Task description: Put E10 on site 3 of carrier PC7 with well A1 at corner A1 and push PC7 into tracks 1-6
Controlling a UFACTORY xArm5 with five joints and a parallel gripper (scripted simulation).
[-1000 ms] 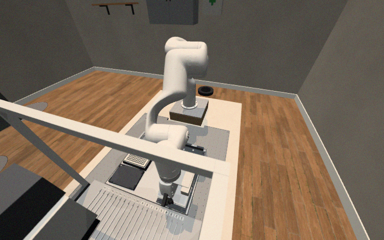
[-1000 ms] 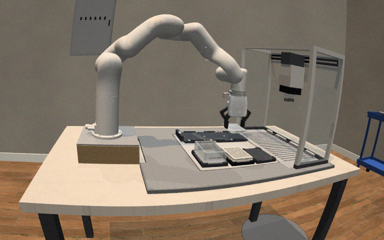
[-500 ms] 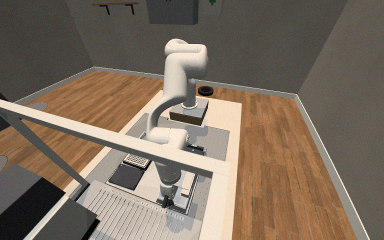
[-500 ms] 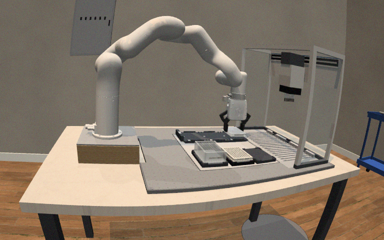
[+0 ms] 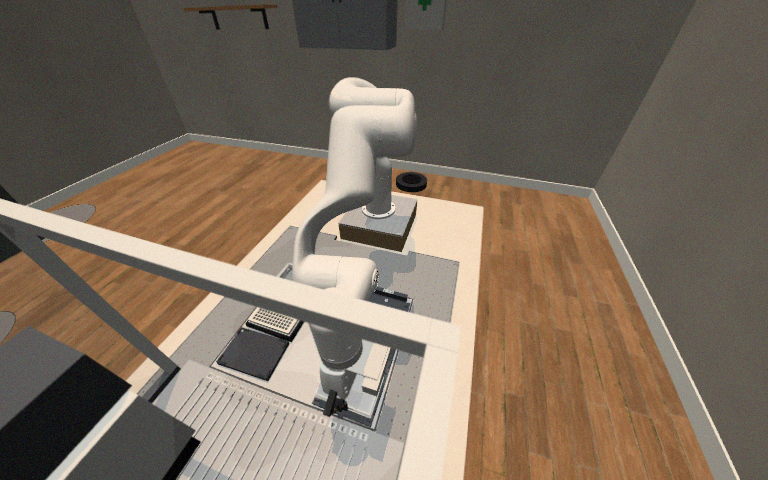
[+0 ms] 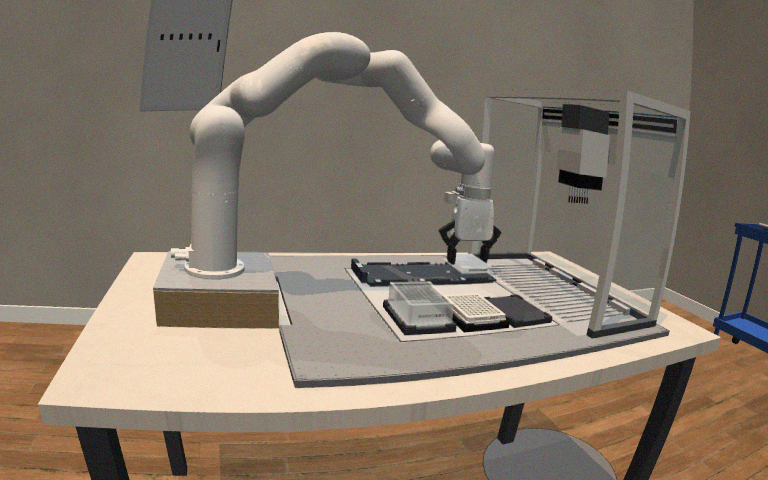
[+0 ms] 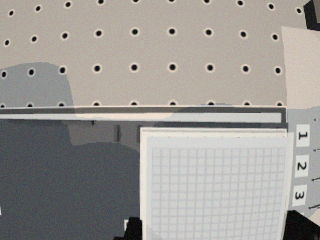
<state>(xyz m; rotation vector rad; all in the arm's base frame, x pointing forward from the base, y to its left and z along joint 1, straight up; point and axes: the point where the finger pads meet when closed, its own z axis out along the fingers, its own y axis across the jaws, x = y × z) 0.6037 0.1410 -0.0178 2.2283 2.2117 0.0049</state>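
The plate carrier PC7 lies 11 cm behind my hand and 3 cm below it. Also, from my hand: 96-well plate E01: 26 cm to the right, 11 cm behind, 2 cm below; 384-well plate E10: 1 cm below; plate nest S3: 26 cm to the right, 4 cm below.
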